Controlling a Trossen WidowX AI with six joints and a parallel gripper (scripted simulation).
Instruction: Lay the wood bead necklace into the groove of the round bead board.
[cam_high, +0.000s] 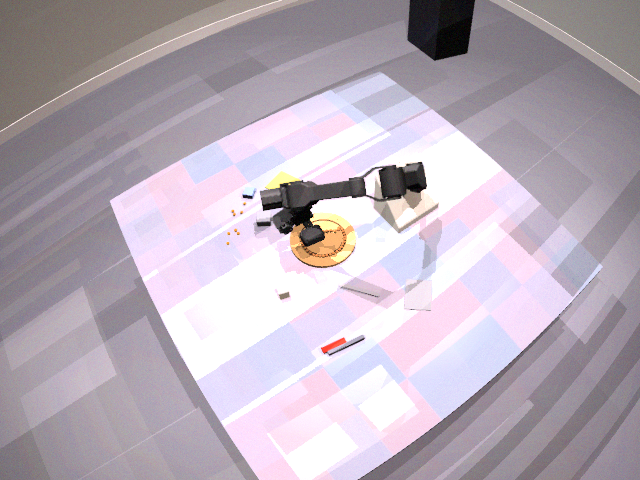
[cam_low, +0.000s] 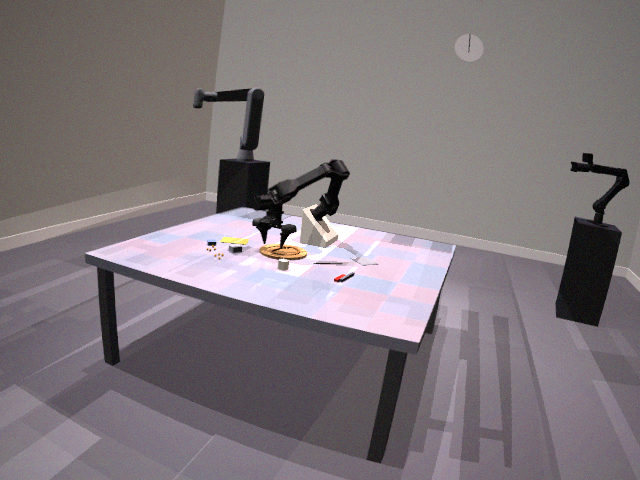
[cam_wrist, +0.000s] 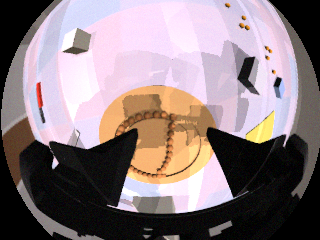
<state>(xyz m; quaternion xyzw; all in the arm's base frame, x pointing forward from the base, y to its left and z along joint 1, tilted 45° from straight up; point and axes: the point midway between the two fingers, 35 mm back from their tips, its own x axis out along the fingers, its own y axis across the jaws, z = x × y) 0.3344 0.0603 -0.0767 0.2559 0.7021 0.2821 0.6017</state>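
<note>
The round bead board lies 50 mm behind my gripper tip, 30 mm below it and 20 mm to the left of it. Also, from my gripper tip: cream cube (140 mm to the left, 130 mm ahead, 20 mm below); then white block (140 mm to the right, 80 mm ahead, 20 mm below); then thin rod (230 mm to the left, 60 mm behind, 30 mm below).
</note>
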